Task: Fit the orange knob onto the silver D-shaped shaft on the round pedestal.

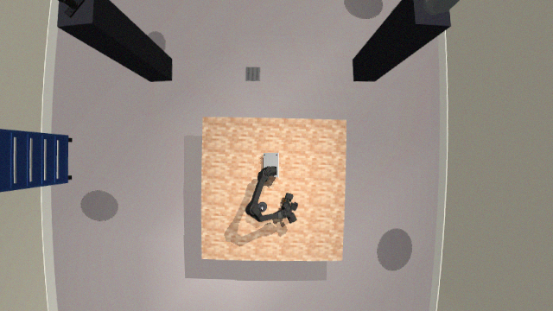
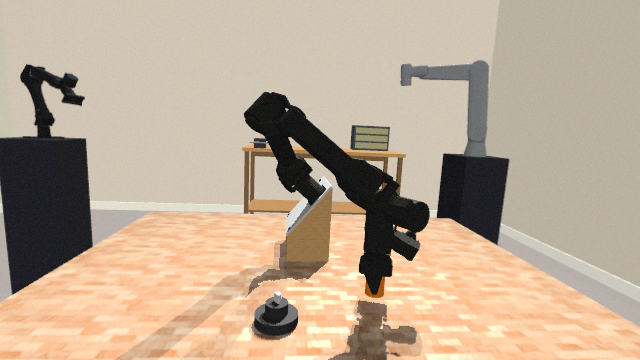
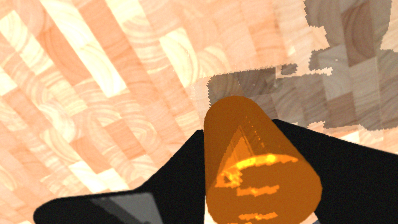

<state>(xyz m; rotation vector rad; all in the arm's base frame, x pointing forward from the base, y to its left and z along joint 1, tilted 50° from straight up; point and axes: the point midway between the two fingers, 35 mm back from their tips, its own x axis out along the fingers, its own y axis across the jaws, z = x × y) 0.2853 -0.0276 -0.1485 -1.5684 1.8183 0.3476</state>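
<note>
Now: the round pedestal 50 mm ahead of my gripper tip, 210 mm to the right of it and 10 mm below it. Round my gripper tip: orange knob: 30 mm above.
</note>
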